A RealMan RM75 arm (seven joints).
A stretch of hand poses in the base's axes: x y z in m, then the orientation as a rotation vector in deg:
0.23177, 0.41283, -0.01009, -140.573, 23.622, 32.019
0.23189, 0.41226, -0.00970, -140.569, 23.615, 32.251
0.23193, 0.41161, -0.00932, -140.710, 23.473, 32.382
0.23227, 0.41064, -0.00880, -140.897, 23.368, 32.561
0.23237, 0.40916, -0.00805, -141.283, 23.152, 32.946
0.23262, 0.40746, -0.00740, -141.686, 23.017, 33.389
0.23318, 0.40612, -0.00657, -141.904, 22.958, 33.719
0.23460, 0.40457, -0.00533, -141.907, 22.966, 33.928
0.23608, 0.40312, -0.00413, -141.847, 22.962, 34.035
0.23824, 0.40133, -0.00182, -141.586, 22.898, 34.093
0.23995, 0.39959, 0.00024, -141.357, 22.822, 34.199
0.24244, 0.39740, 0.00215, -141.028, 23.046, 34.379
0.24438, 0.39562, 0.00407, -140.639, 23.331, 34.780
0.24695, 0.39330, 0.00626, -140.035, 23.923, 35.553
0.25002, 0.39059, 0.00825, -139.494, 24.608, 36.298
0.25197, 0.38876, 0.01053, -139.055, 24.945, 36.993
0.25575, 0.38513, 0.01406, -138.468, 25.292, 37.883
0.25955, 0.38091, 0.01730, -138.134, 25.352, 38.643
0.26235, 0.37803, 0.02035, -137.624, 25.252, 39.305
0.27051, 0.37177, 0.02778, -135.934, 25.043, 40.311
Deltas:
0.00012, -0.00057, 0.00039, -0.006, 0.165, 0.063
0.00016, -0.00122, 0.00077, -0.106, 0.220, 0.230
0.00050, -0.00219, 0.00129, -0.262, 0.317, 0.398
0.00060, -0.00367, 0.00204, -0.586, 0.527, 0.747
0.00085, -0.00537, 0.00269, -0.953, 0.797, 1.062
0.00141, -0.00671, 0.00352, -1.161, 1.011, 1.245
0.00283, -0.00826, 0.00476, -1.178, 1.162, 1.294
0.00431, -0.00971, 0.00596, -1.126, 1.240, 1.308
0.00647, -0.01150, 0.00827, -0.866, 1.276, 1.293
0.00818, -0.01324, 0.01033, -0.636, 1.343, 1.307
0.01067, -0.01543, 0.01224, -0.398, 1.538, 1.114
0.01261, -0.01721, 0.01416, -0.136, 1.909, 0.921
0.01518, -0.01953, 0.01635, 0.217, 2.631, 0.562
0.01825, -0.02224, 0.01834, 0.480, 3.355, 0.152
0.02020, -0.02407, 0.02062, 0.745, 3.957, -0.012
0.02398, -0.02770, 0.02415, 1.126, 4.712, -0.171
0.02778, -0.03192, 0.02739, 1.359, 5.293, -0.103
0.03058, -0.03480, 0.03044, 1.809, 5.777, -0.003
0.03874, -0.04106, 0.03787, 3.358, 6.564, -0.064

